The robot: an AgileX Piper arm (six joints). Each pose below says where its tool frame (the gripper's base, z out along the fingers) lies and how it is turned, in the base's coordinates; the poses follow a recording.
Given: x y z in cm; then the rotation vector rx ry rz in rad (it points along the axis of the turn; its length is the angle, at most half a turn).
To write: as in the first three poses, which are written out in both.
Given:
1: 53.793 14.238 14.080 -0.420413 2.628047 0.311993
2: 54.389 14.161 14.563 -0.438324 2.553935 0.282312
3: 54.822 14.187 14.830 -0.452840 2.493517 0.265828
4: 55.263 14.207 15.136 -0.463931 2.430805 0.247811
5: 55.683 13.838 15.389 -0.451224 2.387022 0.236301
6: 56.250 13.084 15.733 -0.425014 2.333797 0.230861
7: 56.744 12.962 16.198 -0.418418 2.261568 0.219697
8: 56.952 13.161 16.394 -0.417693 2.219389 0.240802
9: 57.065 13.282 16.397 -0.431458 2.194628 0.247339
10: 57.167 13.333 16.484 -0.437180 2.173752 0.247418
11: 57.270 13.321 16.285 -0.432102 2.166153 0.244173
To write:
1: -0.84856 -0.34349 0.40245 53.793; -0.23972 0.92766 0.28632 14.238; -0.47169 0.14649 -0.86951 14.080; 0 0 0 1
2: -0.80767 -0.36172 0.46564 54.389; -0.25128 0.92557 0.28314 14.161; -0.53340 0.11168 -0.83846 14.563; 0 0 0 1
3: -0.77129 -0.37640 0.51326 54.822; -0.25973 0.92233 0.28608 14.187; -0.58108 0.08734 -0.80915 14.830; 0 0 0 1
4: -0.73093 -0.38762 0.56169 55.263; -0.26630 0.91979 0.28821 14.207; -0.62835 0.06108 -0.77553 15.136; 0 0 0 1
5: -0.70401 -0.38142 0.59908 55.683; -0.25656 0.92316 0.28626 13.838; -0.66223 0.04784 -0.74777 15.389; 0 0 0 1
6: -0.67118 -0.36800 0.64350 56.250; -0.23479 0.92892 0.28633 13.084; -0.70313 0.04109 -0.70988 15.733; 0 0 0 1
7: -0.61911 -0.36700 0.69428 56.744; -0.22651 0.92996 0.28960 12.962; -0.75193 0.02203 -0.65887 16.198; 0 0 0 1
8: -0.58887 -0.37662 0.71512 56.952; -0.21448 0.92589 0.31101 13.161; -0.77925 0.02976 -0.62600 16.394; 0 0 0 1
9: -0.56852 -0.39000 0.72435 57.065; -0.21900 0.92046 0.32371 13.282; -0.79298 0.02541 -0.60871 16.397; 0 0 0 1
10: -0.55136 -0.39561 0.73450 57.167; -0.22042 0.91821 0.32909 13.333; -0.80462 0.01955 -0.59347 16.484; 0 0 0 1
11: -0.54564 -0.39182 0.74078 57.270; -0.21708 0.91987 0.32666 13.321; -0.80942 0.01743 -0.58698 16.285; 0 0 0 1
